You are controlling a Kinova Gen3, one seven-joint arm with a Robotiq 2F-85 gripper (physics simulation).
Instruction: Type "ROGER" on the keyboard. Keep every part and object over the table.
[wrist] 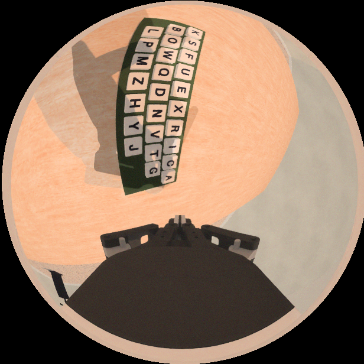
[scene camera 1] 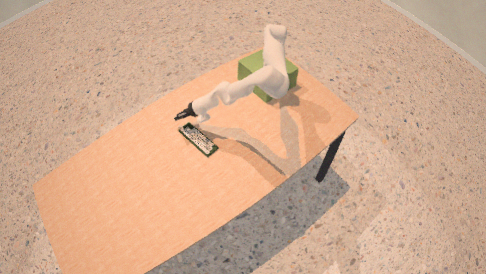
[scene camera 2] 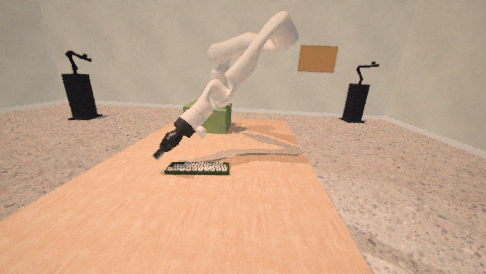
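The keyboard is a dark green board with white letter keys in three rows, lying flat on the table. In the wrist view its lettering is turned sideways. The R key and E key are in the right row, the O key and G key in the middle row. My gripper is shut and empty. Its tips are raised above the table, beyond the keyboard end with the A key and G, touching no key.
The wooden table has its long far edge behind the gripper in scene camera 1. A green box stands near the arm's base. Two black pedestals stand beyond the table.
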